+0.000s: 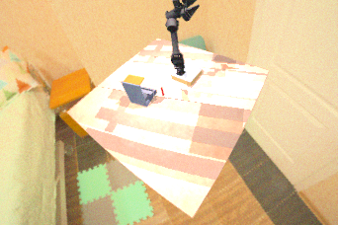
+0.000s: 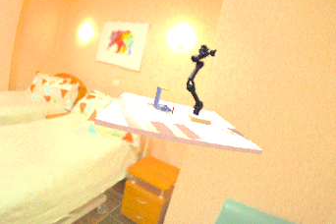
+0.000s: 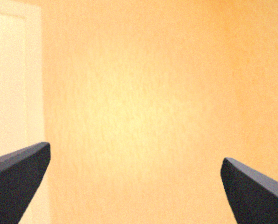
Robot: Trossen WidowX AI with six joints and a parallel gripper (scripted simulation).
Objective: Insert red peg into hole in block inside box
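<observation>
The red peg is 67 cm below my gripper tip, 25 cm to the right of it and 19 cm ahead of it. Round my gripper tip: box wall 59 cm below, 37 cm ahead, 36 cm to the right; yellow roof 48 cm below, 37 cm to the right, 33 cm ahead.
</observation>
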